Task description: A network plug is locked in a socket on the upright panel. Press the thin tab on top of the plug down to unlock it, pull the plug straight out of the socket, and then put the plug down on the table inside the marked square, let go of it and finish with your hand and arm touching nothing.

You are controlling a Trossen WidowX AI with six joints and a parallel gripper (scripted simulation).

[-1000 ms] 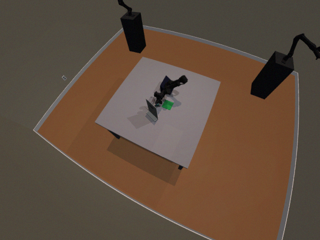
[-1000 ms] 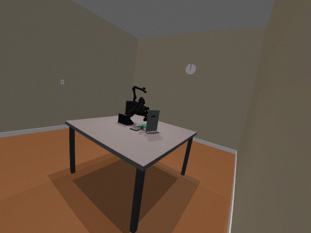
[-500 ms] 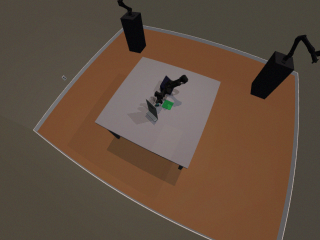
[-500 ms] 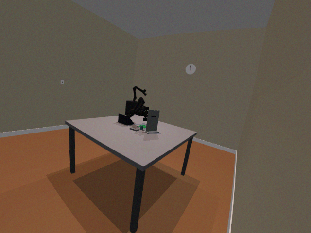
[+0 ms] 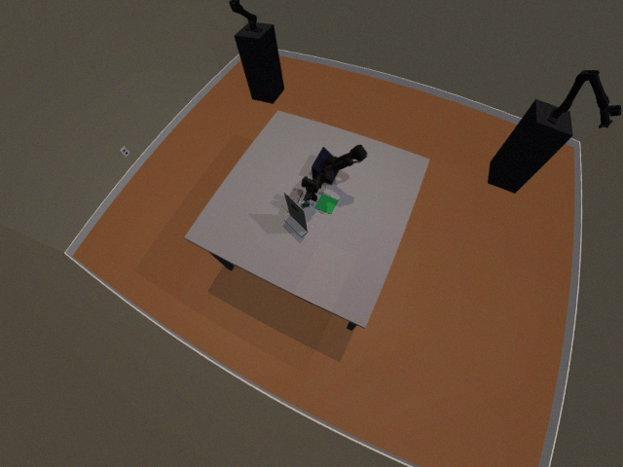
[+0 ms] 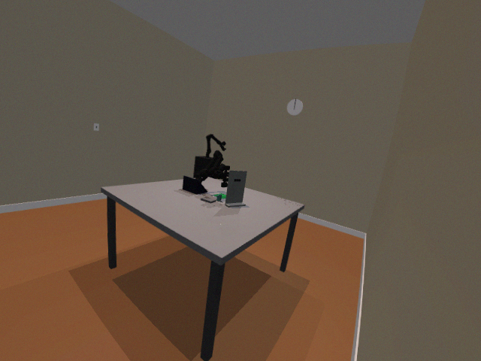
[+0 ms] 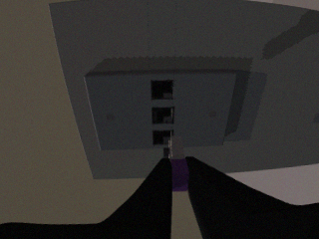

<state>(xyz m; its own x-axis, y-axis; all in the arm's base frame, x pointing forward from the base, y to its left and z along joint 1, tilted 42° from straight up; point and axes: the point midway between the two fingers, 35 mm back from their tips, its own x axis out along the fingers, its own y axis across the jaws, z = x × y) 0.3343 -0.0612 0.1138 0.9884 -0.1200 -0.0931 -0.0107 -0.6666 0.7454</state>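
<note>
My gripper tip is 140 mm past the green marked square, 80 mm to the right of it and 200 mm above it. Round my gripper tip: network plug (right at my gripper tip); then teal block (80 mm behind, 40 mm to the right, 180 mm below); then grey upright panel (70 mm ahead, 30 mm to the right, 70 mm below).
</note>
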